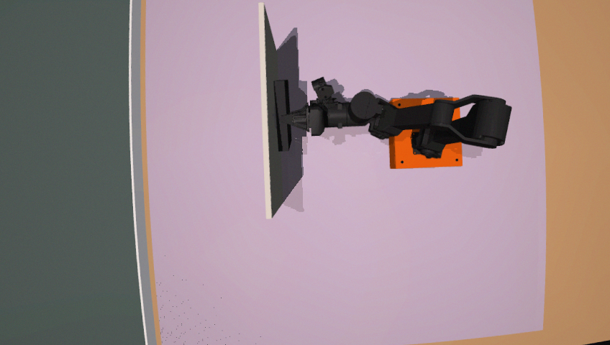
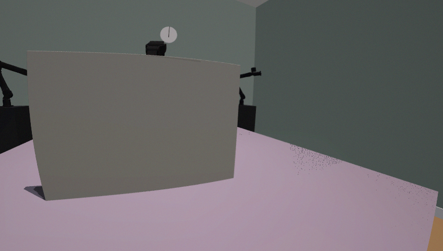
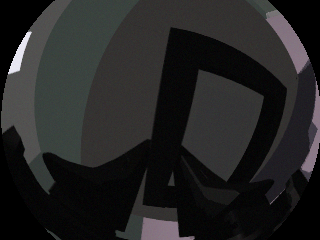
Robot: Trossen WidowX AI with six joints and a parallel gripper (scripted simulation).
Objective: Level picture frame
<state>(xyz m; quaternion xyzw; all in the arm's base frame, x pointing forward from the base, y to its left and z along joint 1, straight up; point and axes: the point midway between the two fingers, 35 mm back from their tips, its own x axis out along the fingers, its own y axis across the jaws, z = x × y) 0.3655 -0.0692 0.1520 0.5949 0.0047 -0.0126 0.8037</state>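
The picture frame lies 2 cm to the right of my gripper tip and 5 cm below it. The rest, counted from my gripper tip: wall panel: 2 cm ahead, 1 cm to the right, 7 cm below.
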